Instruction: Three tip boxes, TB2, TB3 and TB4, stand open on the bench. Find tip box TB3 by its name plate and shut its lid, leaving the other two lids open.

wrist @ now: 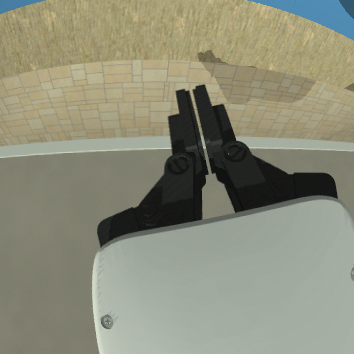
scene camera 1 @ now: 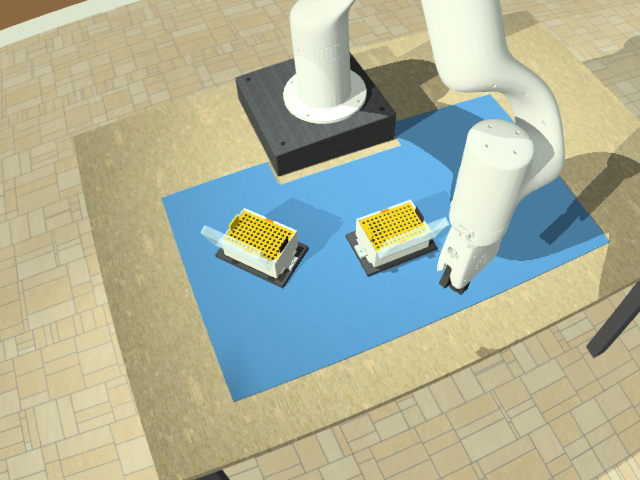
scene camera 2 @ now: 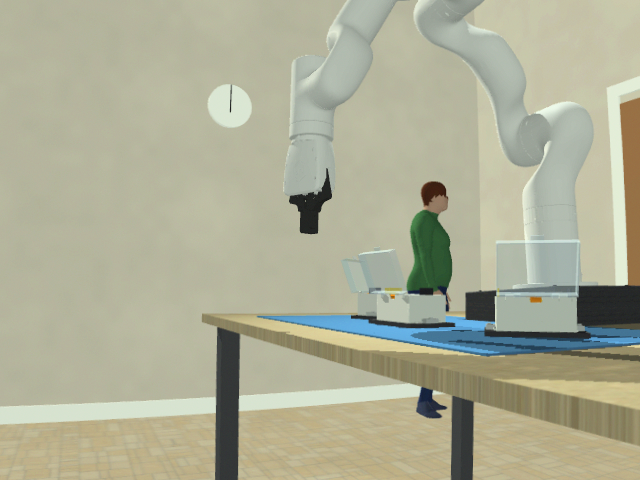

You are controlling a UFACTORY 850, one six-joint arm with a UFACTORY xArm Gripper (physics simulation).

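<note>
The middle tip box, TB3, has its clear lid standing open towards the bench's front. The left box, TB2, has its lid open. The right box, TB4, is hidden behind the arm in scene camera 1; its lid stands upright in scene camera 2. The name plates are not readable here. My gripper is shut and empty, high above the boxes, right and frontward of TB3 as seen in scene camera 1.
The boxes stand on a blue mat on the wooden bench. The black arm base is at the back. A person in green stands beyond the bench. The wrist view shows the bench's front edge and floor.
</note>
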